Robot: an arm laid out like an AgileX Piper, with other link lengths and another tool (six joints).
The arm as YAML. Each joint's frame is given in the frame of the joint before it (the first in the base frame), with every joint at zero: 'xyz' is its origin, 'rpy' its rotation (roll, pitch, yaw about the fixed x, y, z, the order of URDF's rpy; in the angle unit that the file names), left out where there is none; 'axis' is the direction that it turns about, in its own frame. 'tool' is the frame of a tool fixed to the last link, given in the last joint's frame.
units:
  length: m
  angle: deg
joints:
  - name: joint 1
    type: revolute
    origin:
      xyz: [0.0, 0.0, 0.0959]
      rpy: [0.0, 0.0, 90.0]
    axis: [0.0, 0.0, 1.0]
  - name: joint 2
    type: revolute
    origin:
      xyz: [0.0, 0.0, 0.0]
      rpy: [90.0, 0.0, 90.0]
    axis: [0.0, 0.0, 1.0]
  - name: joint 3
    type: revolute
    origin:
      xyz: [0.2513, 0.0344, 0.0]
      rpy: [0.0, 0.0, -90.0]
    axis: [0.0, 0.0, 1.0]
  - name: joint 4
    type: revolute
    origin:
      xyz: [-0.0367, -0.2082, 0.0]
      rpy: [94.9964, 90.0, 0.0]
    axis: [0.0, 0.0, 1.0]
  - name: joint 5
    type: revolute
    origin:
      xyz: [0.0, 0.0, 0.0]
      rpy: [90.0, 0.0, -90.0]
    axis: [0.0, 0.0, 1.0]
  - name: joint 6
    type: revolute
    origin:
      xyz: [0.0, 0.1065, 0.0]
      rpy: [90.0, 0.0, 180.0]
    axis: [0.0, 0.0, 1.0]
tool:
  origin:
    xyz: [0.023, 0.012, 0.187]
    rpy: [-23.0, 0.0, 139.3]
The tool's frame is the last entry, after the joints.
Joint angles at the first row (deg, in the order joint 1, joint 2, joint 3, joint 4, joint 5, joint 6):
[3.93, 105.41, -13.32, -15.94, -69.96, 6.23]
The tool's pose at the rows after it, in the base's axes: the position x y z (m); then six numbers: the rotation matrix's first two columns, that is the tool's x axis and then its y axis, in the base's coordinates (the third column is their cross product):
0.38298 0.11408 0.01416 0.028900 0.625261 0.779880 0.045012 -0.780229 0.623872
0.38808 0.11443 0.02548 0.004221 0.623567 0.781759 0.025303 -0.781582 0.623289
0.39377 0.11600 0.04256 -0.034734 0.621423 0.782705 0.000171 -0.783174 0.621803
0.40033 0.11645 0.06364 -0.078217 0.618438 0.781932 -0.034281 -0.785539 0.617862
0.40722 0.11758 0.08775 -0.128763 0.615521 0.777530 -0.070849 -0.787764 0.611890
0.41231 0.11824 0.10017 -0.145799 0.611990 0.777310 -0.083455 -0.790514 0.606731
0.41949 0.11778 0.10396 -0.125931 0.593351 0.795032 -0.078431 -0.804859 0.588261
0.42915 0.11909 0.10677 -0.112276 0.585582 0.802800 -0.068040 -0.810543 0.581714
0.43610 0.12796 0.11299 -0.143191 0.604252 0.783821 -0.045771 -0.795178 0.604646
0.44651 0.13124 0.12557 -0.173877 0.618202 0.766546 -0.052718 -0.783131 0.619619
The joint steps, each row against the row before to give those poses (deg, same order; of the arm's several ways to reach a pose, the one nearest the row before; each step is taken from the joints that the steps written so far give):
[0.00, -0.25, -0.12, -0.01, 0.00, 0.00]
[0.00, -1.16, -0.66, 0.00, 0.00, 0.00]
[0.00, -1.84, -0.80, -0.26, 0.00, 0.00]
[0.00, -2.19, -1.00, 0.00, 0.00, 0.00]
[0.00, -2.26, -1.40, -0.15, 0.06, 0.00]
[0.00, -1.65, -1.60, -0.27, 1.86, 0.78]
[0.00, -0.97, -2.43, -0.16, 3.86, 2.72]
[0.00, -0.24, -3.34, -0.78, 4.16, 2.14]
[0.00, -0.01, -3.32, -2.83, 2.81, 0.37]
[0.00, 0.01, -3.49, -1.32, 2.06, 0.00]

